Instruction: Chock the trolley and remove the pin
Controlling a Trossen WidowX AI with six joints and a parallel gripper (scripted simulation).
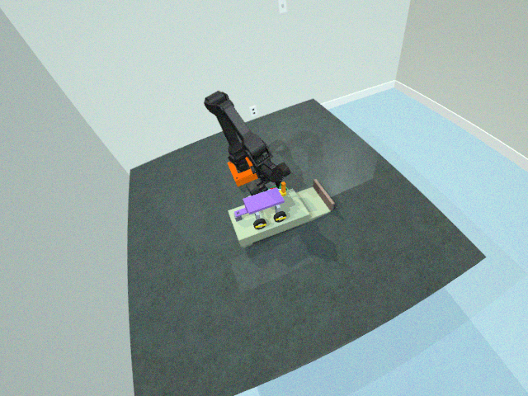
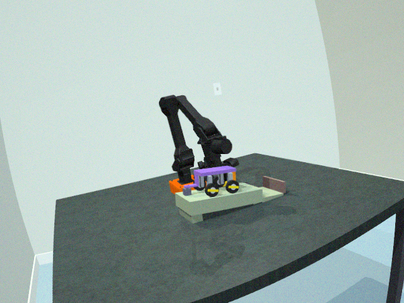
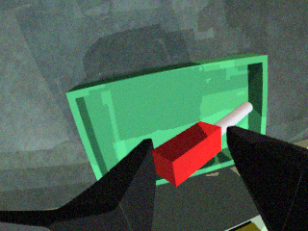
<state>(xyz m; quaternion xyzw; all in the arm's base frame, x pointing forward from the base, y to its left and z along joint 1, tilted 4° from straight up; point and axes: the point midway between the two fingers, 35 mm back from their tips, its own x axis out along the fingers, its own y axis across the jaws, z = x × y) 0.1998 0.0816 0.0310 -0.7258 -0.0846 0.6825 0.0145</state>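
Right now my gripper tip is 4 cm above the green tray. The rest, counted from my gripper tip: yellow chock 6 cm ahead, 5 cm above, 1 cm to the left; then red-headed stop pin 2 cm to the left, 1 cm below; then pale green ramp 12 cm ahead, 7 cm to the right, 1 cm above.
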